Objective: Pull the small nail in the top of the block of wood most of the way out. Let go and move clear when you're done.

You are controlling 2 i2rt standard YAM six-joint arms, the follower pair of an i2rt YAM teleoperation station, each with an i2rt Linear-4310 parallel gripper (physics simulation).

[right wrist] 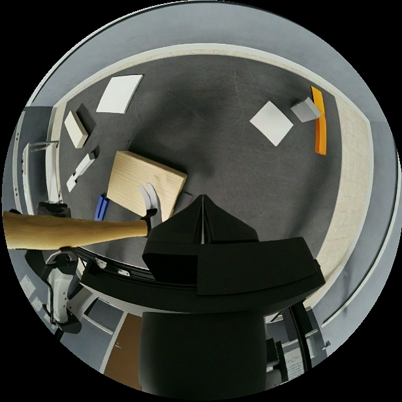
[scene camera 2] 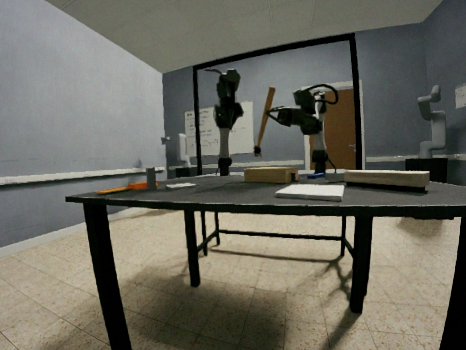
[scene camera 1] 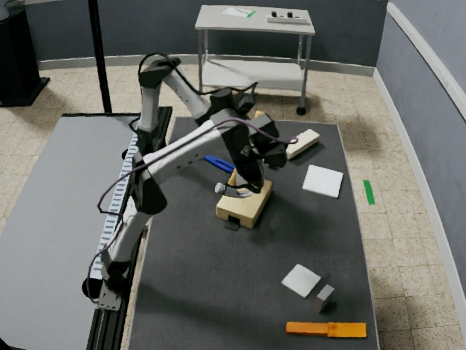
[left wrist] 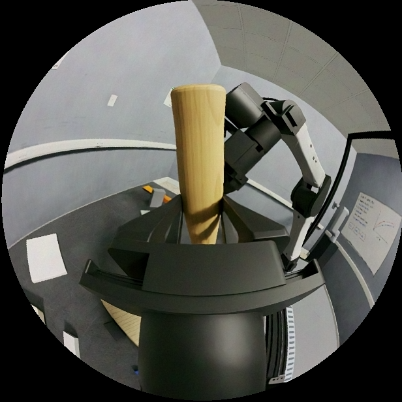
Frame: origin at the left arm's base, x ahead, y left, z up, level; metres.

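Seen in the pictures: left gripper, fingertip midpoint: [scene camera 2: 265,111] [scene camera 1: 250,142]; right gripper, fingertip midpoint: [scene camera 2: 230,130] [scene camera 1: 258,193]; right arm's base at its link origin: [scene camera 1: 114,283].
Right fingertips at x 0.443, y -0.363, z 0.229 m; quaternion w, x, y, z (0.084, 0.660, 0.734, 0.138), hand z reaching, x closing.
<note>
Pixels of each thing's middle, then the offset from my right fingertips to it.
- wooden block at the middle of its body: [scene camera 1: 245,198] [scene camera 2: 271,174] dz -0.186, dx -0.043, dy +0.149 m
- claw hammer at the middle of its body: [scene camera 2: 264,124] dz +0.014, dx -0.035, dy +0.131 m
- orange tool at the middle of its body: [scene camera 1: 327,329] [scene camera 2: 131,187] dz -0.201, dx +0.235, dy -0.307 m
- grey upright block at the middle of its body: [scene camera 1: 322,299] [scene camera 2: 150,178] dz -0.173, dx +0.214, dy -0.222 m
- pale bar at the middle of its body: [scene camera 2: 382,179] [scene camera 1: 299,144] dz -0.190, dx +0.139, dy +0.467 m
- blue piece at the middle of its body: [scene camera 1: 217,162] [scene camera 2: 318,175] dz -0.204, dx -0.162, dy +0.335 m
The wooden block [scene camera 1: 252,207] [scene camera 2: 270,175] [right wrist: 135,175] lies on the dark table, with a black piece at its edge. I cannot make out the nail in any view. My left gripper [scene camera 2: 269,112] [left wrist: 201,199] is shut on the pale wooden handle of a claw hammer [scene camera 2: 264,125] [left wrist: 200,135] [right wrist: 80,230]. The handle is near upright and slightly tilted. The hammer's grey metal head shows over the block in scene camera 1, and in scene camera 2 it hangs above the block's top. My right gripper [right wrist: 202,200] is shut and empty, pointing down close beside the hammer head.
An orange tool [scene camera 1: 347,329] [right wrist: 320,125] and a grey upright block [scene camera 1: 324,298] [right wrist: 306,109] lie away from the block. Two white squares [scene camera 1: 300,280] [scene camera 1: 322,181], a pale bar [scene camera 1: 303,143] and a blue piece [scene camera 1: 219,164] [right wrist: 101,207] also lie on the table.
</note>
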